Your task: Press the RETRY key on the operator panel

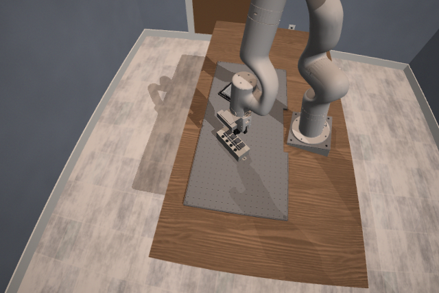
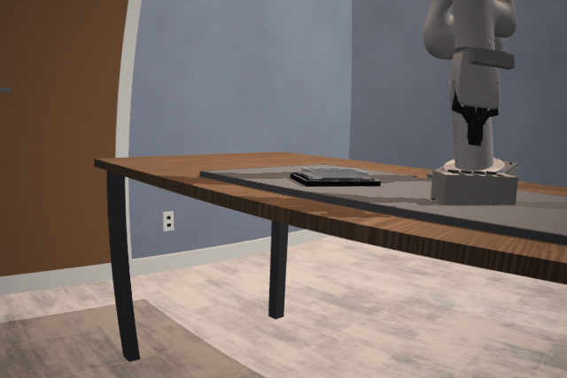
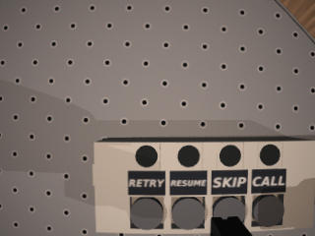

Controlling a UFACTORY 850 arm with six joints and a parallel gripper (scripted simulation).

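My gripper is now 80 mm above the operator panel. From my hand the other things lie so: white ribbed block 310 mm to the right, 110 mm below, 20 mm behind.
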